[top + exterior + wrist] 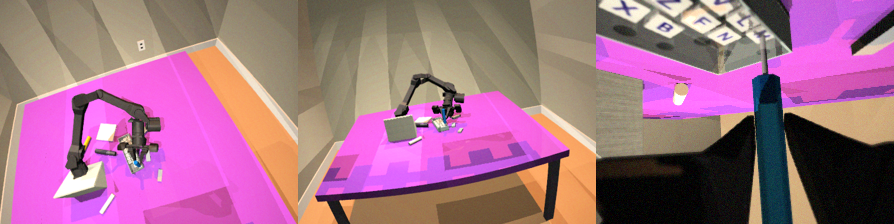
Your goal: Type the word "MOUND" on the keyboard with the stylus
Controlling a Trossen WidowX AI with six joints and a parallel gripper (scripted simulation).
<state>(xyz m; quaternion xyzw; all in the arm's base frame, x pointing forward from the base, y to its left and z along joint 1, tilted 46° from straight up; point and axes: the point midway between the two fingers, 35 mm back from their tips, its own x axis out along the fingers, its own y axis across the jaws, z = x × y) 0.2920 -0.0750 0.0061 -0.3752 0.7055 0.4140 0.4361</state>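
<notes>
The M key is 60 mm below my gripper tip. From my gripper tip the other things lie so: blue stylus (10 mm below); then white stick (210 mm behind, 100 mm to the right, 60 mm below); then stylus tip (50 mm below).
</notes>
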